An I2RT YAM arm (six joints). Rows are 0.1 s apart.
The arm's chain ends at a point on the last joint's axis. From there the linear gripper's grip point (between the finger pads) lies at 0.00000 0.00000 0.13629 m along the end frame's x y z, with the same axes.
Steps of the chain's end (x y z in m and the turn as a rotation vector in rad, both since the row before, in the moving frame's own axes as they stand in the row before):
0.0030 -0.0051 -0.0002 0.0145 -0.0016 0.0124
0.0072 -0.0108 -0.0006 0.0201 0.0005 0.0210
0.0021 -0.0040 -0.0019 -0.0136 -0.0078 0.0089
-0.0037 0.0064 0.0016 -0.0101 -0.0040 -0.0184
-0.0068 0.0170 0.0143 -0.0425 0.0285 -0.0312
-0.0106 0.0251 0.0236 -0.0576 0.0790 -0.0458
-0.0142 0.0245 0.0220 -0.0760 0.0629 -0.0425
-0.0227 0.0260 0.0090 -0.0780 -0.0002 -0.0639
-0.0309 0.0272 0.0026 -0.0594 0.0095 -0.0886
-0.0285 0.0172 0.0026 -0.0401 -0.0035 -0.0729
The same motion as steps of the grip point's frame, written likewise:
0.0028 -0.0071 -0.0002 0.0145 -0.0016 0.0124
0.0073 -0.0135 -0.0006 0.0201 0.0005 0.0210
0.0010 -0.0022 -0.0019 -0.0136 -0.0078 0.0089
-0.0042 0.0078 0.0016 -0.0101 -0.0040 -0.0184
-0.0028 0.0227 0.0141 -0.0425 0.0285 -0.0312
0.0003 0.0327 0.0229 -0.0576 0.0790 -0.0458
-0.0054 0.0347 0.0213 -0.0760 0.0629 -0.0425
-0.0224 0.0366 0.0086 -0.0780 -0.0002 -0.0639
-0.0292 0.0352 0.0024 -0.0594 0.0095 -0.0886
-0.0288 0.0227 0.0025 -0.0401 -0.0035 -0.0729

